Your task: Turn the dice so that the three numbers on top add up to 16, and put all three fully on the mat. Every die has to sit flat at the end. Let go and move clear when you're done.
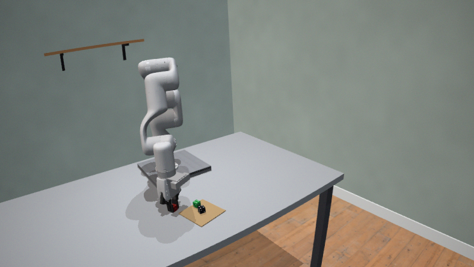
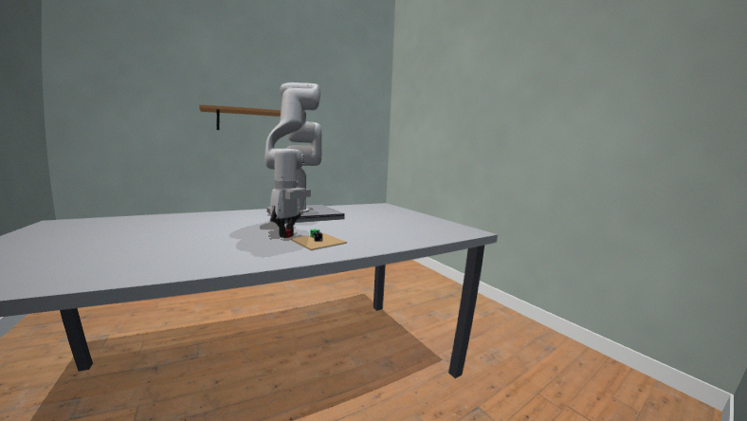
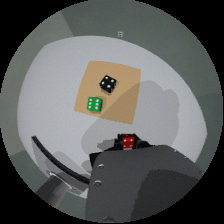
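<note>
The green die lies 40 mm ahead of my hand, 90 mm to the left of it and 10 mm below it. The rest, counted from my hand: black die: 90 mm ahead, 90 mm to the left, 10 mm below; then tan mat: 90 mm ahead, 90 mm to the left, 20 mm below; then red die: 10 mm below.
</note>
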